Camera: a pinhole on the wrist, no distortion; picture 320 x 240 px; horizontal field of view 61.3 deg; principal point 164.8 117.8 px. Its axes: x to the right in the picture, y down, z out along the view. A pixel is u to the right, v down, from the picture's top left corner.
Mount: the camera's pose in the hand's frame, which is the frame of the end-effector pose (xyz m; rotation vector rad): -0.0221 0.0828 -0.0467 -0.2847 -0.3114 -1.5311
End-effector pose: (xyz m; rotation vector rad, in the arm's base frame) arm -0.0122 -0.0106 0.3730 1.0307 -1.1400 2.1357
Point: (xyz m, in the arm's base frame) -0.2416 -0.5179 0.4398
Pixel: 91 217
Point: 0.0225 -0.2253 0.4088
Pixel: 289 137
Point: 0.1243 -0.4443 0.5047
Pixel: 283 130
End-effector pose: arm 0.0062 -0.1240 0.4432 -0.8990 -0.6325 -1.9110
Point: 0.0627 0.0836 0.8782
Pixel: outside the picture
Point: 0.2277 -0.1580 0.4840
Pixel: 34 124
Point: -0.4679 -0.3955 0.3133
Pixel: behind the camera
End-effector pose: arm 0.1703 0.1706 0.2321 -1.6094 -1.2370 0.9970
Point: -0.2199 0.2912 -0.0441
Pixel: 248 171
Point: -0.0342 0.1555 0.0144
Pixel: 212 112
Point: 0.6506 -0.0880 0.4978
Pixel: behind the camera
